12 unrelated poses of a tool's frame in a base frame.
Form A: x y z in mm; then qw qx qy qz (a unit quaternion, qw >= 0).
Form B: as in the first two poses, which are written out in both.
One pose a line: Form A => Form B
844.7 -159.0 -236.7 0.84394 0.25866 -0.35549 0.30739 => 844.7 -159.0 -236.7 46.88 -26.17 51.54
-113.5 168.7 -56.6 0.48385 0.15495 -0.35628 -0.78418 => -113.5 168.7 -56.6 -30.35 -36.00 -126.72
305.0 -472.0 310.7 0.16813 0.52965 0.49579 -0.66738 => 305.0 -472.0 310.7 93.59 -32.70 -117.03
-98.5 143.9 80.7 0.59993 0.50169 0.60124 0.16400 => -98.5 143.9 80.7 119.22 62.37 -61.23
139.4 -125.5 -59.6 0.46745 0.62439 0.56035 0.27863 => 139.4 -125.5 -59.6 146.34 60.67 -63.74
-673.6 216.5 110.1 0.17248 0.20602 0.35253 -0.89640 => -673.6 216.5 110.1 46.53 -14.34 -152.02
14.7 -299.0 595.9 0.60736 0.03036 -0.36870 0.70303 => 14.7 -299.0 595.9 37.40 -23.90 106.55
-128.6 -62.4 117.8 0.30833 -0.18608 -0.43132 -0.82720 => -128.6 -62.4 117.8 -56.00 2.40 -137.84
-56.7 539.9 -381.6 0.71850 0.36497 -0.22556 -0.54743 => -56.7 539.9 -381.6 23.71 -46.36 -64.33
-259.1 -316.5 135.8 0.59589 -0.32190 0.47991 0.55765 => -259.1 -316.5 135.8 -70.13 12.29 94.85
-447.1 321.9 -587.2 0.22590 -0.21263 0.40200 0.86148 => -447.1 321.9 -587.2 -53.37 -10.65 145.25
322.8 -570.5 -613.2 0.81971 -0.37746 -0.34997 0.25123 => 322.8 -570.5 -613.2 -43.30 -49.77 13.22
